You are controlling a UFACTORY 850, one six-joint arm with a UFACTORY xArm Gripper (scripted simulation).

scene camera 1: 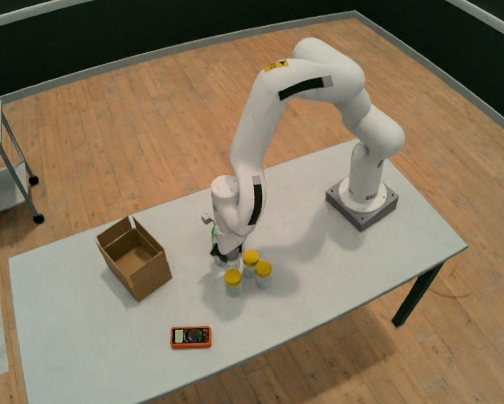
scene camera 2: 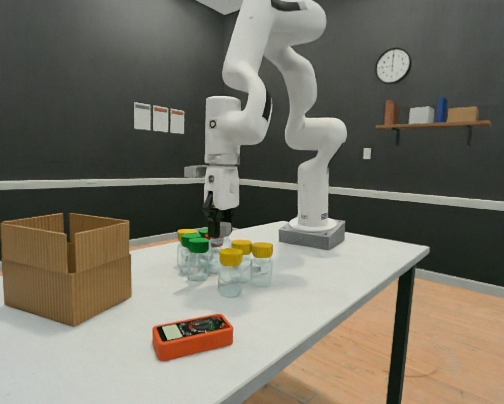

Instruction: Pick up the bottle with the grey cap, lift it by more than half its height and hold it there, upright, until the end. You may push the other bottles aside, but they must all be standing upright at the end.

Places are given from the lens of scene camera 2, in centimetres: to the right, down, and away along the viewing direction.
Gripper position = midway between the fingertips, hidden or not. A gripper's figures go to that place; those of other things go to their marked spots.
my gripper [scene camera 2: 220,234]: -8, 8, 82
cardboard box [scene camera 2: 99,276]: -30, 15, 64
orange multimeter [scene camera 2: 173,340]: -12, 22, 51
yellow-capped bottle [scene camera 2: 230,272]: -5, 16, 74
The marked spots on the yellow-capped bottle and the orange multimeter are 25 cm apart.
